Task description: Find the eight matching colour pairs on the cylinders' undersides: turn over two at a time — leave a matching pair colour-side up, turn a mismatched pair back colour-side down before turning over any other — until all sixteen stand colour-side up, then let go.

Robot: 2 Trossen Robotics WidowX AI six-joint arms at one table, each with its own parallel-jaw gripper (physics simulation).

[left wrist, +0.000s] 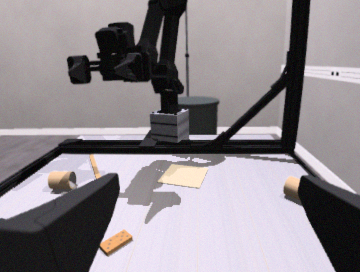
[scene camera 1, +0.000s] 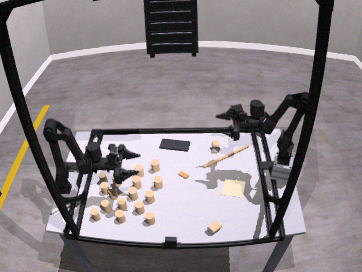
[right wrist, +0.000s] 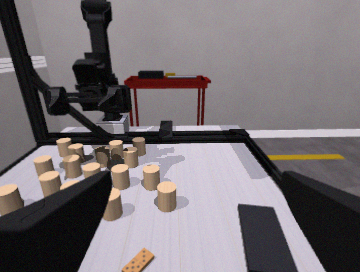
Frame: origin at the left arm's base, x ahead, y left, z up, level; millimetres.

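Seen in the pictures: left gripper, fingertip midpoint: (left wrist: pixel 208 183) (scene camera 1: pixel 139 163) (right wrist: pixel 74 108); right gripper, fingertip midpoint: (left wrist: pixel 91 72) (scene camera 1: pixel 215 122) (right wrist: pixel 195 178); left arm's base, origin of the base link: (scene camera 1: pixel 65 188) (right wrist: pixel 112 118); right arm's base, origin of the base link: (left wrist: pixel 169 111) (scene camera 1: pixel 283 160).
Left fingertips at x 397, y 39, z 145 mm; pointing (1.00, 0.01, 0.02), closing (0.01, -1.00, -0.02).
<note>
Pixels of each thing's top centre, then the offset from my left fingertips to it.
- wooden cylinder, middle of its top: (left wrist: pixel 301 181) (scene camera 1: pixel 214 224) 303 mm ahead, 206 mm right, 170 mm down
- black slab, middle of its top: (right wrist: pixel 263 233) (scene camera 1: pixel 174 144) 128 mm ahead, 349 mm left, 202 mm down
- orange domino, middle of its top: (left wrist: pixel 115 240) (right wrist: pixel 138 261) (scene camera 1: pixel 183 174) 173 mm ahead, 131 mm left, 202 mm down
- wooden stick, middle of its top: (left wrist: pixel 97 173) (scene camera 1: pixel 227 155) 393 mm ahead, 251 mm left, 199 mm down
- yellow sheet, middle of its top: (left wrist: pixel 184 174) (scene camera 1: pixel 233 188) 406 mm ahead, 33 mm left, 208 mm down
Many plain wooden cylinders stand upright in a cluster at the left of the table in scene camera 1, among them a front one (scene camera 1: pixel 150 218) and a back one (scene camera 1: pixel 155 165); a near one (right wrist: pixel 166 196) shows a plain top in the right wrist view. No coloured face shows. My left gripper (scene camera 1: pixel 138 164) (left wrist: pixel 208 183) (right wrist: pixel 74 108) is open and empty above the cluster's back part. My right gripper (scene camera 1: pixel 227 124) (left wrist: pixel 91 72) (right wrist: pixel 195 178) is open and empty, high over the table's back right edge. Whether any cylinder hides behind the left arm, I cannot tell.
One wooden cylinder (scene camera 1: pixel 214 227) (left wrist: pixel 292 189) lies at the front right, another (scene camera 1: pixel 215 145) (left wrist: pixel 62 181) at the back. A black slab (scene camera 1: pixel 174 145) (right wrist: pixel 267 240), an orange domino (scene camera 1: pixel 183 175) (left wrist: pixel 116 242) (right wrist: pixel 138 261), a wooden stick (scene camera 1: pixel 230 155) and a yellow sheet (scene camera 1: pixel 233 188) (left wrist: pixel 184 176) lie on the table.
</note>
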